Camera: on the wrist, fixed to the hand. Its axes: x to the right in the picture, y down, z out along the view.
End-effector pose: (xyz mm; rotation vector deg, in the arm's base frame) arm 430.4 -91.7 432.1 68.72 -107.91 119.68
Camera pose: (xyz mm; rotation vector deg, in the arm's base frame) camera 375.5 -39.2 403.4 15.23 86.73 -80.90
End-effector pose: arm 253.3 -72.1 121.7 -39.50 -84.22 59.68
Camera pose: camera 316.7 -40.2 82.2 -92.37 -35.71 132.78
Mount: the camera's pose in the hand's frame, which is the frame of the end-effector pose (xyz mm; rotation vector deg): -1.3 40.3 -70.5 15.77 -4.02 86.28
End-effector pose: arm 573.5 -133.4 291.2 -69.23 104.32 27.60
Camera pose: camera 506.4 -164.3 324.9 32.37 134.37 55.90
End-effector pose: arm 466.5 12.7 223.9 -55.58 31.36 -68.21
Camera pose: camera 430.9 -7.2 153.7 -9.07 45.15 7.97
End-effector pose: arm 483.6 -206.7 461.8 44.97 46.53 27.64
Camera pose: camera 423.5 -152.0 462.7 91.84 3.75 95.75
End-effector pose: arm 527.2 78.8 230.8 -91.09 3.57 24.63
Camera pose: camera 530.4 6.9 193.1 -56.79 71.56 87.88
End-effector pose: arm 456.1 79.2 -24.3 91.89 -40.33 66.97
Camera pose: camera 396.2 131.3 -7.2 -61.59 106.58 -121.15
